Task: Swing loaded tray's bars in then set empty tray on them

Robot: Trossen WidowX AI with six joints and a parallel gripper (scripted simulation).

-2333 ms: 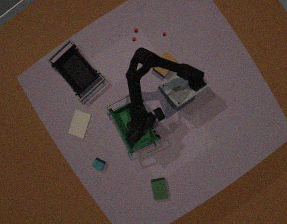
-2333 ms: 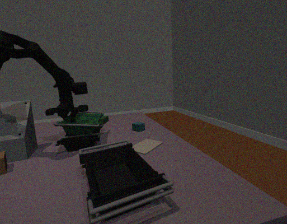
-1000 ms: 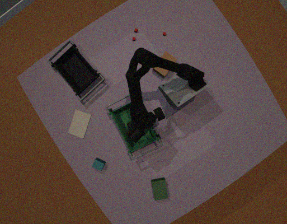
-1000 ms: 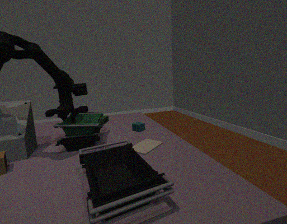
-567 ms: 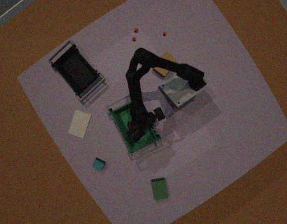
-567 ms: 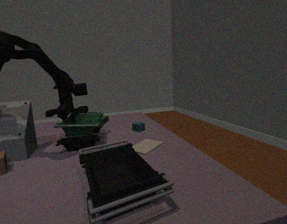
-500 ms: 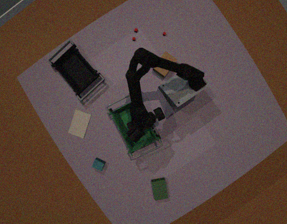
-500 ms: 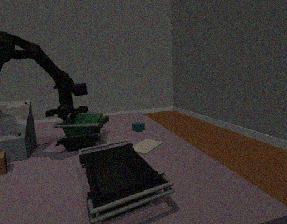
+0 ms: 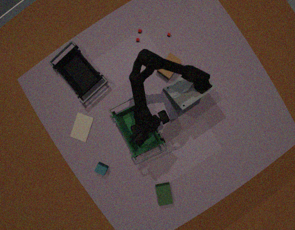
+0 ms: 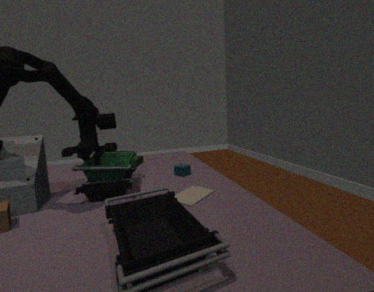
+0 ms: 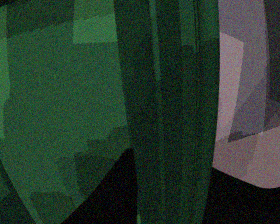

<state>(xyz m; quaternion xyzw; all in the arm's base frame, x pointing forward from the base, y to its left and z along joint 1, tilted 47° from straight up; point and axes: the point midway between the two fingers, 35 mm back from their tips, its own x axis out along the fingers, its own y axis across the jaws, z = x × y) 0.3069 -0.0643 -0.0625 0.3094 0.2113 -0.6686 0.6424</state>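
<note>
My gripper tip is now 7 cm short of the green tray, 3 cm below it and 1 cm to the left of it. Also, from my gripper tip: cream card: 34 cm ahead, 19 cm to the right, 8 cm below; then teal cube: 37 cm ahead, 6 cm to the left, 6 cm below; then tan box: 27 cm behind, 19 cm to the right, 6 cm below.
</note>
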